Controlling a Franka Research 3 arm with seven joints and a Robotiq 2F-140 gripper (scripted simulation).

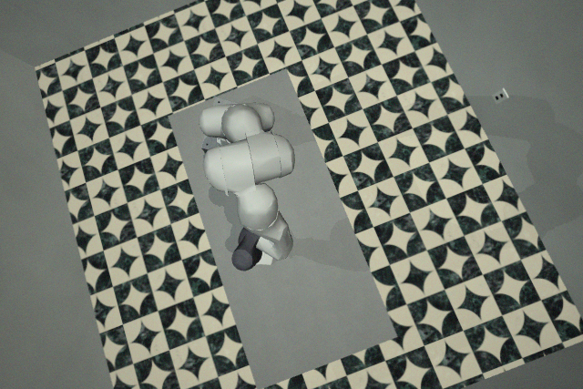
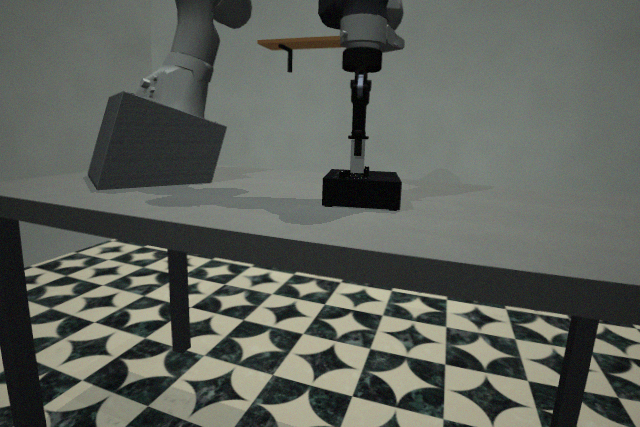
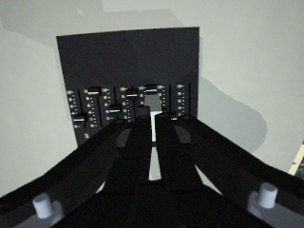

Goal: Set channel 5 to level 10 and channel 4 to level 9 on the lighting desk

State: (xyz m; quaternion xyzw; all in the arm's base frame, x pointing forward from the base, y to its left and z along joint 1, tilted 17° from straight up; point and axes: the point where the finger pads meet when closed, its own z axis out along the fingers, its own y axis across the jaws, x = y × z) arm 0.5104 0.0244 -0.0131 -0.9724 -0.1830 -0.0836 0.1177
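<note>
Now: the channel 5 fader cap 3 cm below my hand, 2 cm ahead of it and 1 cm to the left of it. From my hand the other things lie so: M fader cap: 5 cm to the right, 3 cm below, 1 cm behind; channel 4 fader cap: 3 cm to the left, 3 cm below; channel 6 fader cap: 3 cm to the right, 3 cm below, 1 cm behind.
</note>
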